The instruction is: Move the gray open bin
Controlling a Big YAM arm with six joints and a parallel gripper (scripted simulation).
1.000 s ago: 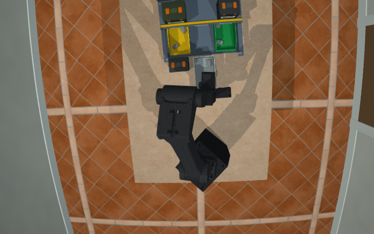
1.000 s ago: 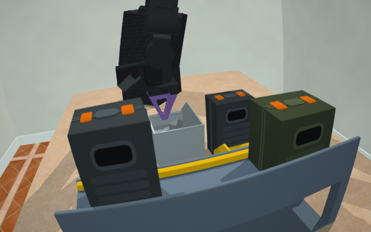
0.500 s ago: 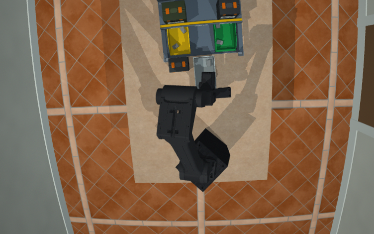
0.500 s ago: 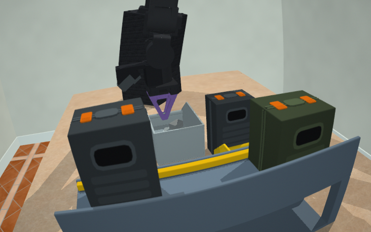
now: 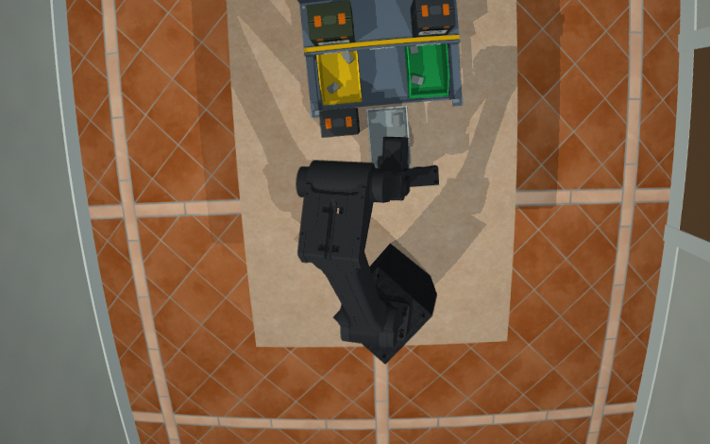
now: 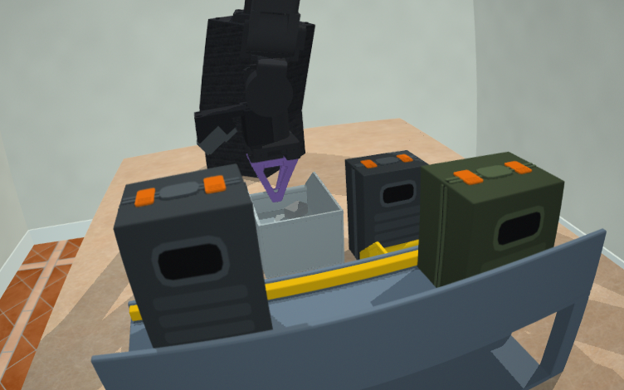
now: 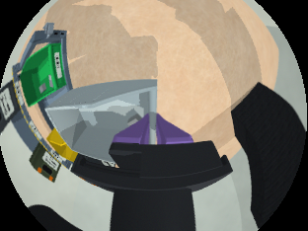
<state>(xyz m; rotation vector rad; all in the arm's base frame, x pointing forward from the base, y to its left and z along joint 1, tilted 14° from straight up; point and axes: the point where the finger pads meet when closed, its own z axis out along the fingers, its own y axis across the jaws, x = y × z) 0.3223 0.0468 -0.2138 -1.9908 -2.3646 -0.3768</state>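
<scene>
My hand is 8 cm short of the gray open bin and 1 cm to the right of it. Also, from my hand: green bin 29 cm ahead, 6 cm to the right, 1 cm below; then yellow bin 25 cm ahead, 16 cm to the left, 1 cm below; then yellow rail 32 cm ahead, 6 cm to the left, 6 cm above.
</scene>
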